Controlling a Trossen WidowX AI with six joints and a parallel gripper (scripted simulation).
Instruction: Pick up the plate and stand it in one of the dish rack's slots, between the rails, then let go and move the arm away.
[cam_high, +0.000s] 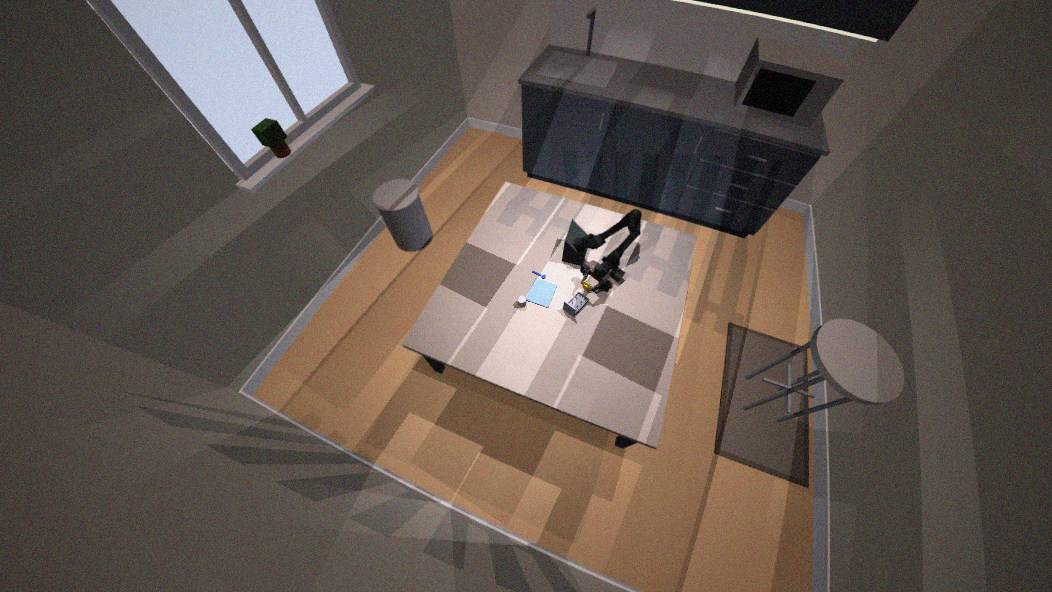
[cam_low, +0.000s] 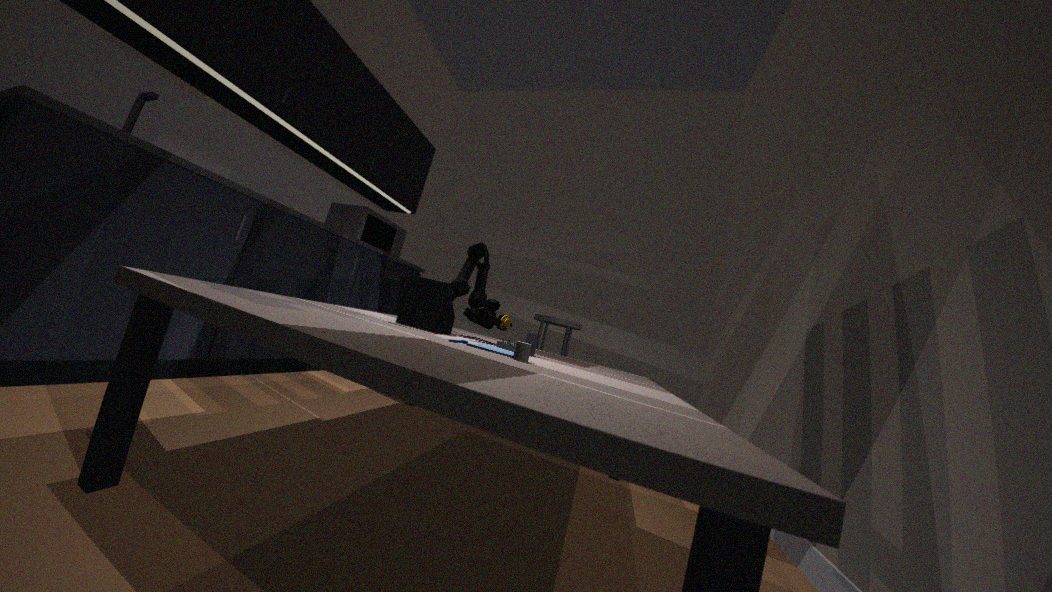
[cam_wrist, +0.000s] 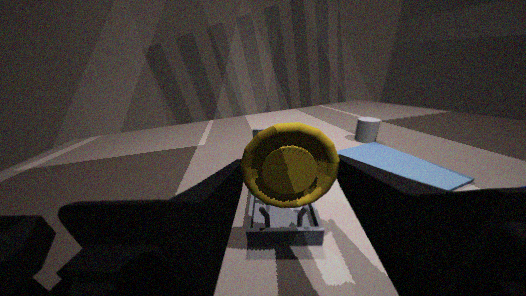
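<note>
My gripper tip is 7 cm short of the grey dish rack, 7 cm above it and 1 cm to the left of it. From my gripper tip the other things lie so: blue utensil (27 cm to the right, 9 cm below, 1 cm behind); then yellow plate (1 cm behind); then white cup (27 cm to the right, 19 cm ahead, 7 cm below).
</note>
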